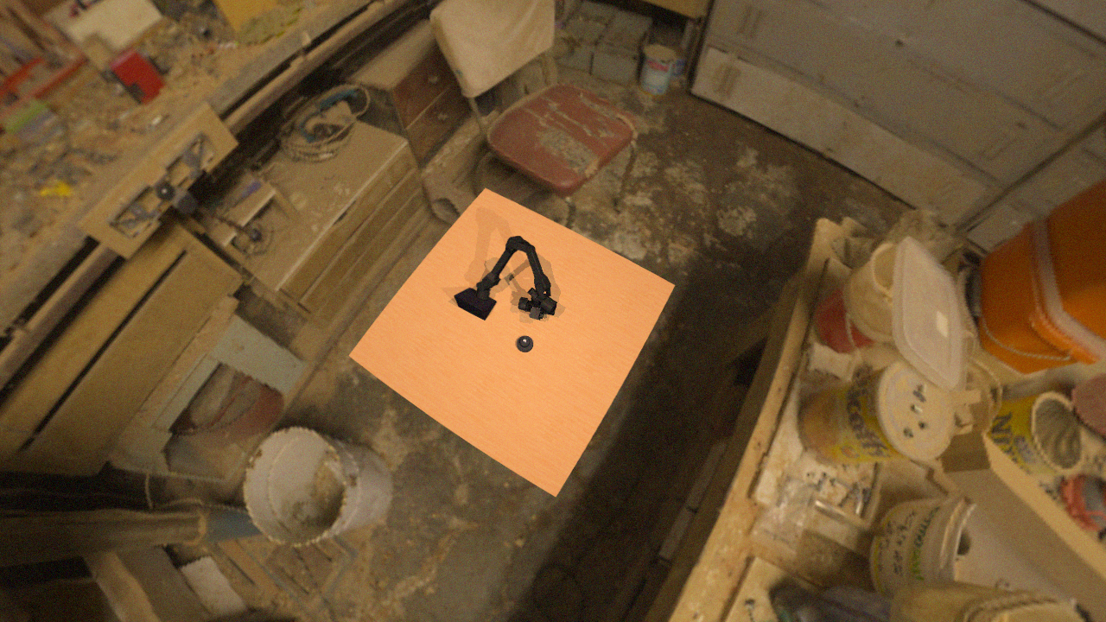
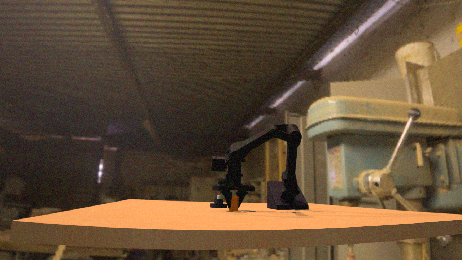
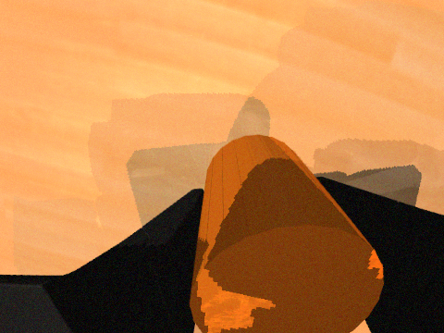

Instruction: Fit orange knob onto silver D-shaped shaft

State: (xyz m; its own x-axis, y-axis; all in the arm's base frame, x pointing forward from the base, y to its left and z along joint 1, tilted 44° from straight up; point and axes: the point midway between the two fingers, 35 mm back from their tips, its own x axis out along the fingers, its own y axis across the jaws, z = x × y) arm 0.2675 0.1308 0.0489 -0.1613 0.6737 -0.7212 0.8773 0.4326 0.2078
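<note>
Right now the orange knob is 3 cm above my gripper tip. From my gripper tip the other things lie so: round pedestal: 6 cm ahead, 17 cm to the right, 2 cm above.
</note>
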